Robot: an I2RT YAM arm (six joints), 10 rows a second.
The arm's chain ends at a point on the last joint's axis. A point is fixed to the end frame.
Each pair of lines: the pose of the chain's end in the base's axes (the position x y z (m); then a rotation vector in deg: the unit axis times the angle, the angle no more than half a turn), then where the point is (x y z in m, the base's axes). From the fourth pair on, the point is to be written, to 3 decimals.
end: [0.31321, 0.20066, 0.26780, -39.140, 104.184, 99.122]
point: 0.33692 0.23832 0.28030
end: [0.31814, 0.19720, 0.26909, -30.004, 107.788, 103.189]
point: 0.34506 0.23339 0.27918
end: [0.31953, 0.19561, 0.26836, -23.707, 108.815, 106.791]
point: 0.34819 0.23074 0.27735
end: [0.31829, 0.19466, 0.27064, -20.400, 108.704, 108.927]
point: 0.348 0.229 0.279
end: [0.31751, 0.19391, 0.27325, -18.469, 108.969, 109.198]
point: 0.348 0.228 0.282
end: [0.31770, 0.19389, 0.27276, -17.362, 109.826, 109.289]
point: 0.348 0.228 0.280
